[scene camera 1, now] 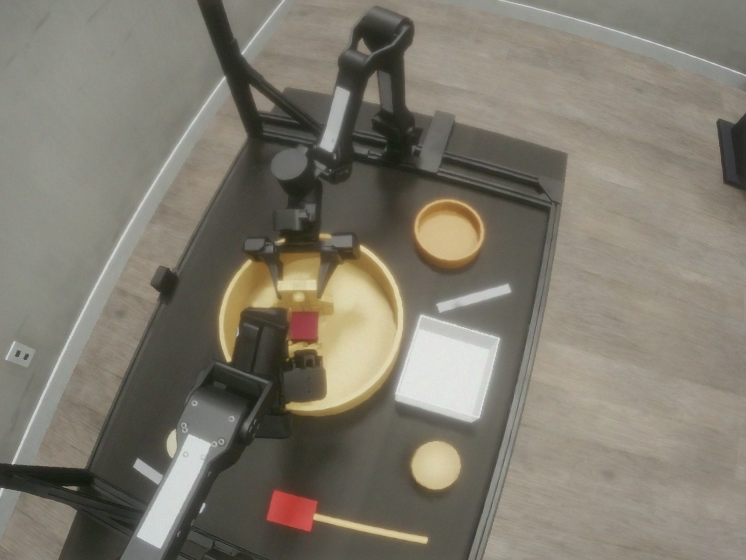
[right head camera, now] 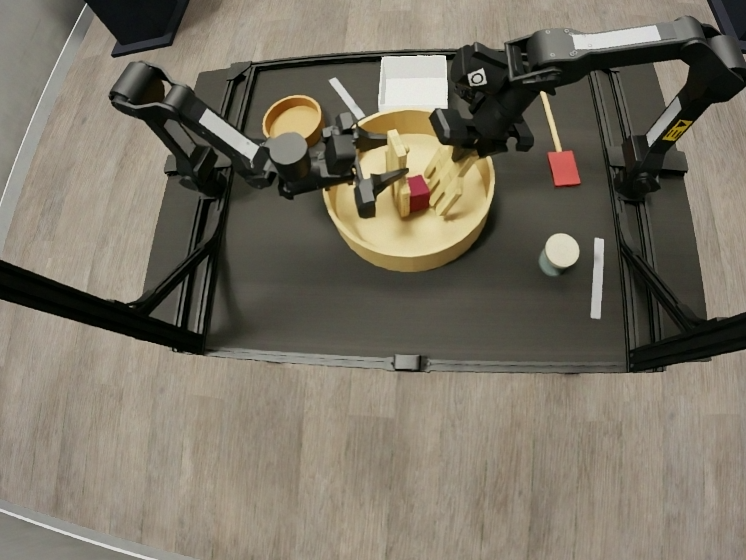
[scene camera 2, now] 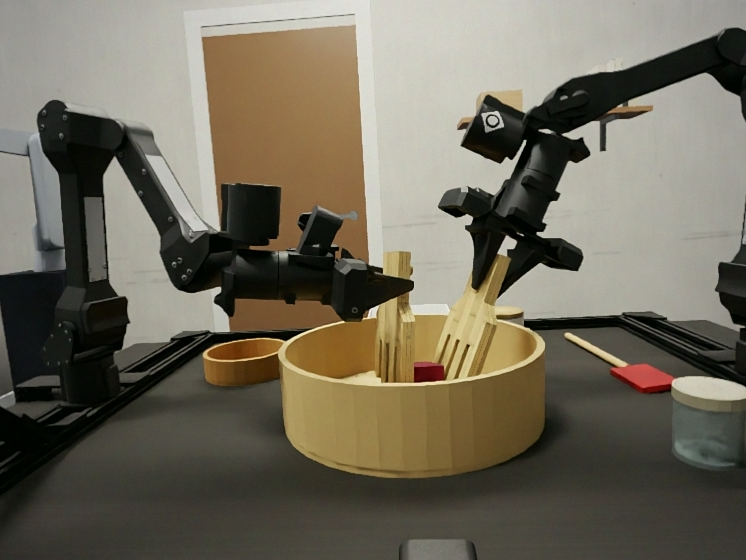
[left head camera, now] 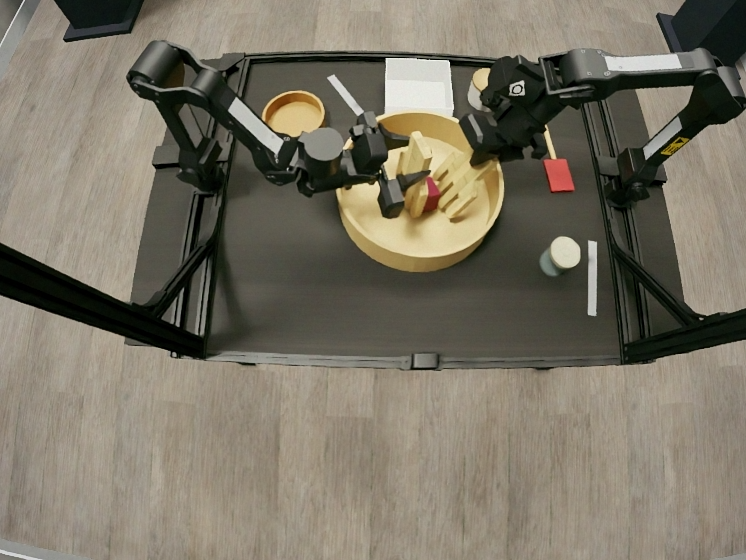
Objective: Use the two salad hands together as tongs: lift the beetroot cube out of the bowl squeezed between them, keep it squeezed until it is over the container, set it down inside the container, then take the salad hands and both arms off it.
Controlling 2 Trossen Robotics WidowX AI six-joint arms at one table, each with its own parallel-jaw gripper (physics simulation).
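Where they show: left gripper, fingertip midpoint: (scene camera 1: 298, 299) (right head camera: 403, 154) (scene camera 2: 404, 280) (left head camera: 424, 156); right gripper, fingertip midpoint: (right head camera: 459, 160) (scene camera 2: 484, 293) (left head camera: 476, 165); left arm's base, link origin: (scene camera 1: 399, 151) (right head camera: 213, 186) (scene camera 2: 91, 399) (left head camera: 209, 181); right arm's base, link origin: (right head camera: 628, 187) (left head camera: 617, 194).
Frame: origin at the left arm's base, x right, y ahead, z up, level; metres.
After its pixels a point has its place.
Observation:
The beetroot cube (left head camera: 432, 194) @(x 0.054, y 0.473, z 0.048 m) (right head camera: 418, 192) @(x 0.053, y 0.469, z 0.048 m) (scene camera 1: 304, 326) @(x 0.037, y 0.461, z 0.045 m) (scene camera 2: 428, 371) @(x 0.059, y 0.471, z 0.043 m) is low inside the wooden bowl (left head camera: 415, 262) @(x 0.192, y 0.439, z 0.042 m) (right head camera: 409, 262) @(x 0.192, y 0.456, z 0.042 m) (scene camera 2: 415, 427) @(x 0.192, y 0.450, z 0.033 m), between the two salad hands. My left gripper (left head camera: 418, 156) @(x 0.033, y 0.448, z 0.152 m) (right head camera: 397, 155) @(x 0.033, y 0.448, z 0.152 m) (scene camera 1: 299, 293) @(x 0.033, y 0.448, z 0.152 m) is shut on the nearly upright left salad hand (right head camera: 403, 200) @(x 0.092, y 0.444, z 0.091 m) (scene camera 2: 394, 349) @(x 0.068, y 0.431, z 0.074 m), which is against the cube's left side. My right gripper (scene camera 2: 488, 289) @(x 0.033, y 0.544, z 0.131 m) is shut on the tilted right salad hand (left head camera: 460, 186) @(x 0.057, y 0.521, z 0.091 m) (scene camera 2: 467, 343) @(x 0.066, y 0.518, z 0.078 m); its tines are at or very near the cube's right side, contact unclear. The white open box (left head camera: 418, 93) @(x -0.256, y 0.460, z -0.016 m) (scene camera 1: 447, 370) @(x -0.230, y 0.445, z -0.017 m) stands behind the bowl.
A round orange dish (left head camera: 293, 114) @(x -0.184, y 0.169, z -0.013 m) (scene camera 1: 448, 233) @(x -0.158, y 0.167, z -0.013 m) is at the back left in the head views. A lidded jar (left head camera: 564, 253) @(x 0.168, y 0.733, z 0.051 m) and a red spatula (left head camera: 559, 174) @(x -0.045, y 0.778, z -0.009 m) (scene camera 1: 292, 510) @(x -0.046, y 0.776, z -0.009 m) lie to the right. Another lidded jar (scene camera 1: 435, 464) @(x -0.252, y 0.620, z 0.049 m) stands near the white box.

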